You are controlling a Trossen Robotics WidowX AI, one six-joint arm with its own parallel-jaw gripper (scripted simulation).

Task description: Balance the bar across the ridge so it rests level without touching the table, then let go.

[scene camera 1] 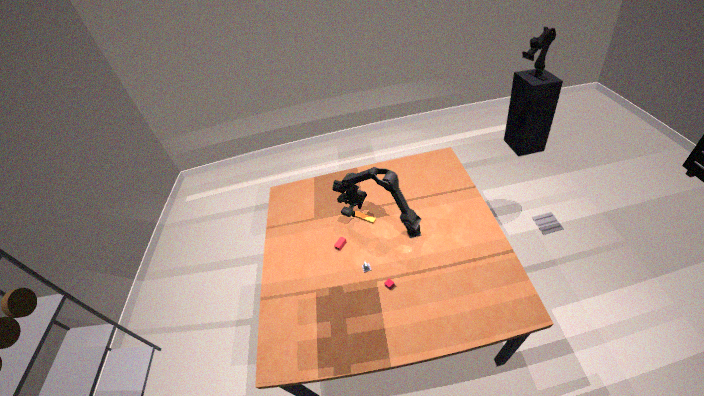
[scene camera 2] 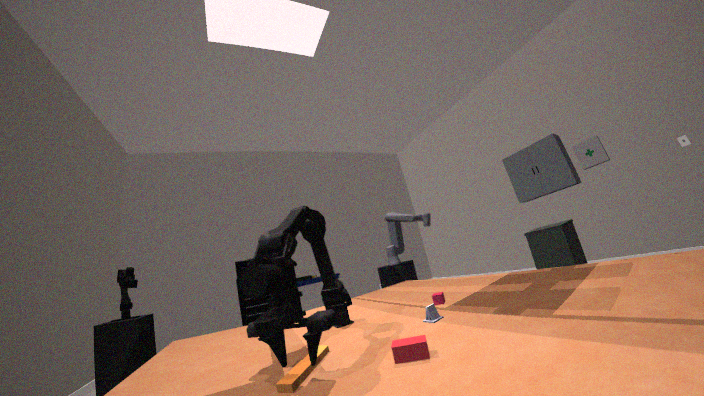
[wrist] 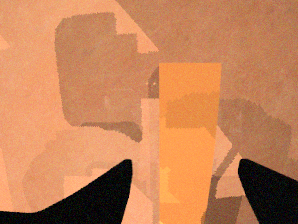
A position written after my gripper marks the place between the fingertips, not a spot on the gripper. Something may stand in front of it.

Observation:
My gripper (scene camera 2: 299, 366) is open, holding nothing. Further things: a red block (scene camera 2: 410, 349).
My gripper also shows in the wrist view (wrist: 185, 166).

